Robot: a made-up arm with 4 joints.
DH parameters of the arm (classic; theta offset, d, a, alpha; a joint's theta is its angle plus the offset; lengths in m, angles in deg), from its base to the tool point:
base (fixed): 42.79 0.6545 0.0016 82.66
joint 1: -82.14 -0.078 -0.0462 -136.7
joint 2: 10.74 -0.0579 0.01 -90
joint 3: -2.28 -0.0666 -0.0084 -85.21
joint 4: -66.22 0.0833 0.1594 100
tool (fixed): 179.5 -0.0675 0 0
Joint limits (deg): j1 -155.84..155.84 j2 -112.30..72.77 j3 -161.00..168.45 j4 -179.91..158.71
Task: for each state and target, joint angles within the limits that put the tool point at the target. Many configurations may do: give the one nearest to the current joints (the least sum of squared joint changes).
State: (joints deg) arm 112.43 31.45 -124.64 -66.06
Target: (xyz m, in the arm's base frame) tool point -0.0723 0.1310 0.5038
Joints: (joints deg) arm 115.87 36.06 -145.85 -67.15
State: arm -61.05 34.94 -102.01 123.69
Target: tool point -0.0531 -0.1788 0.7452
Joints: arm -98.99 45.67 -54.86 158.71
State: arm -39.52 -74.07 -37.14 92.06
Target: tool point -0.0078 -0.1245 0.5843
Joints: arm -70.90 -29.28 -17.70 46.97
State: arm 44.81 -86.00 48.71 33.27
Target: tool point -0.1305 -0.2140 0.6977
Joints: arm 25.99 -95.89 75.02 62.50
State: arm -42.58 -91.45 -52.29 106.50
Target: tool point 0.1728 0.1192 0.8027
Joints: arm -37.66 -95.70 -60.97 95.60
